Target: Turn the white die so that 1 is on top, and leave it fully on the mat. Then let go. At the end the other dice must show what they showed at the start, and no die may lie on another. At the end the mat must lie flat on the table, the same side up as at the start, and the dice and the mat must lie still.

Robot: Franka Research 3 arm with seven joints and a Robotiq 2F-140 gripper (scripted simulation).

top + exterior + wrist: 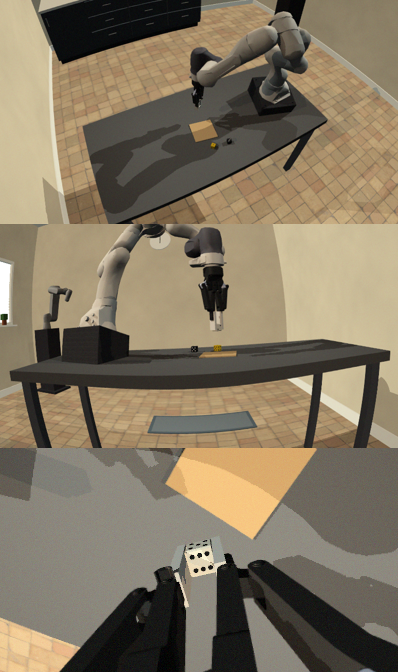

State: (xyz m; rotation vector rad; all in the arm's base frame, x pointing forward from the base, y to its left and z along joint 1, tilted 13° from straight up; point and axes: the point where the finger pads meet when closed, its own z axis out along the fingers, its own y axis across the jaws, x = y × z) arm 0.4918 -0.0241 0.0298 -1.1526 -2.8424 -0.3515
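My hand is 130 mm above the tan mat and 100 mm to the right of it. From my hand the other things lie so: yellow die 230 mm to the left, 120 mm below, 20 mm behind; black die 230 mm to the left, 120 mm below, 120 mm behind; white die 20 mm below.
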